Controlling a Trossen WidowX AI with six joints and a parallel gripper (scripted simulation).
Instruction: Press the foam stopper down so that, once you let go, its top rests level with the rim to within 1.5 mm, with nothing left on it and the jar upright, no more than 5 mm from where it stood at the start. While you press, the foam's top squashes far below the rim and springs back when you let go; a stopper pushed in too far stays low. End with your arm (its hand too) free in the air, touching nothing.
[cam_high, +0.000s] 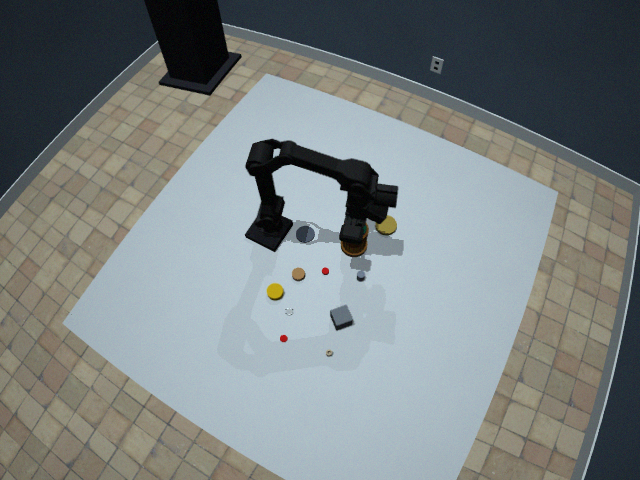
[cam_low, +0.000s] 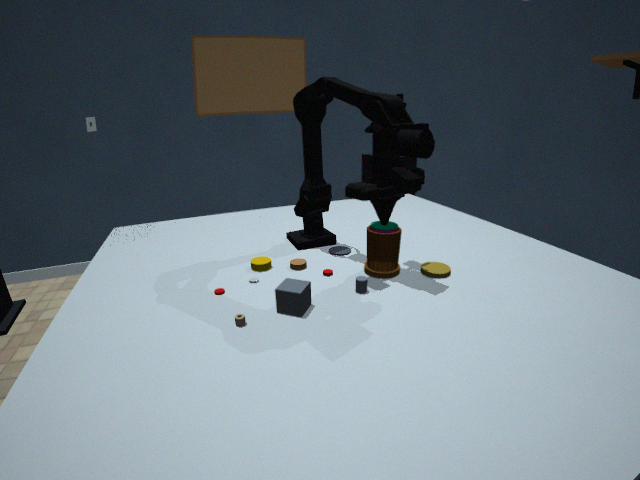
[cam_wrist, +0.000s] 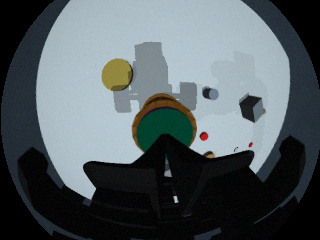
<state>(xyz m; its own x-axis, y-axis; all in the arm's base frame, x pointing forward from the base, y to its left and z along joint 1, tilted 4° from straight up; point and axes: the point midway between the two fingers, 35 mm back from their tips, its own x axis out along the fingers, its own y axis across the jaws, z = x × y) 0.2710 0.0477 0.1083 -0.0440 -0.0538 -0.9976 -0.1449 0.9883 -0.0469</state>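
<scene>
My hand is 5 cm above the green foam stopper. Also, from my hand: small grey cylinder 6 cm ahead, 10 cm to the right, 13 cm below; then red button 5 cm behind, 12 cm to the right, 14 cm below; then olive disc 7 cm ahead, 10 cm to the left, 14 cm below.
</scene>
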